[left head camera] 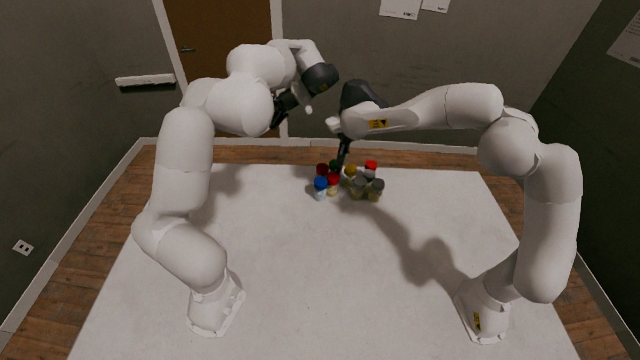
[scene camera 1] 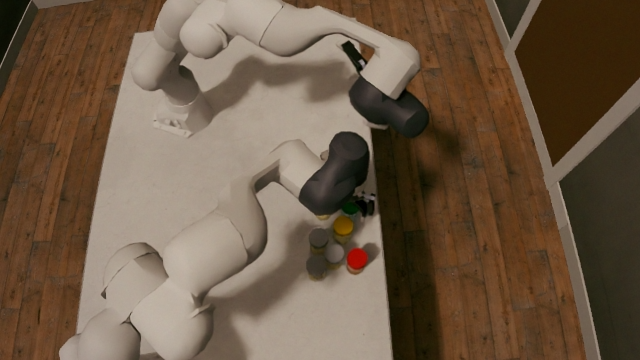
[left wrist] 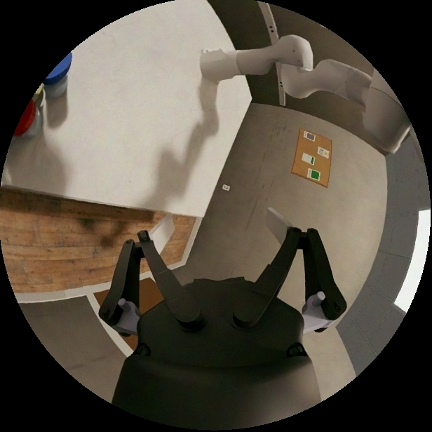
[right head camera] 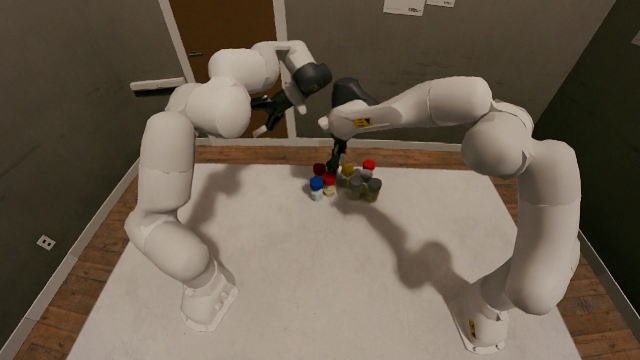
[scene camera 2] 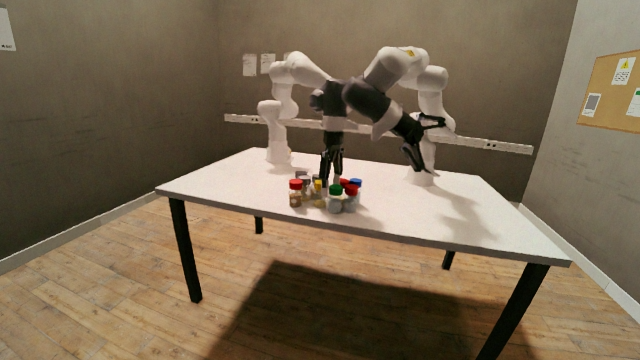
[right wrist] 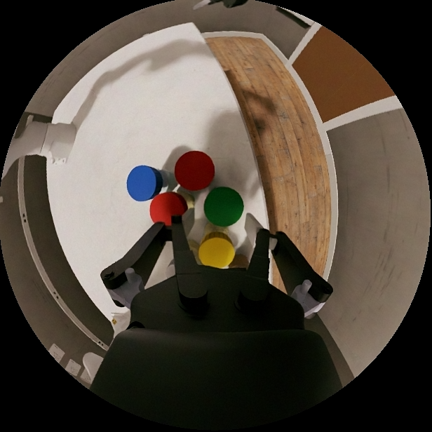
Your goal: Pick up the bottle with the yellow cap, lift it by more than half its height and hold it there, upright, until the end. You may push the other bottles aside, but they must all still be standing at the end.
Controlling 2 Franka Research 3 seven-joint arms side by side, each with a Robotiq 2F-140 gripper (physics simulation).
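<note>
The bottle with the yellow cap (left head camera: 350, 170) (right head camera: 347, 170) (scene camera 1: 343, 226) (scene camera 2: 318, 185) (right wrist: 216, 252) stands upright on the table, among the other bottles. My right gripper (scene camera 2: 331, 181) (right wrist: 219, 217) is open and points down beside it, its fingertips low, at about cap height. In the right wrist view the yellow cap shows between the two fingers, nearer the palm than the tips; in scene camera 2 a finger hides part of it. The green-capped bottle (scene camera 2: 335, 190) (right wrist: 223, 206) is close by. My left gripper (scene camera 2: 437, 147) (left wrist: 219, 219) is open and empty, high and away from the bottles.
Blue (right wrist: 144, 183), red (right wrist: 168, 207) and dark red (right wrist: 194, 170) caps stand on one side. Three grey-capped bottles (scene camera 1: 318, 237) (scene camera 1: 334, 254) (scene camera 1: 316, 265) and another red-capped one (scene camera 1: 357, 259) stand on the other. The table's edge (scene camera 2: 390, 232) is near the group.
</note>
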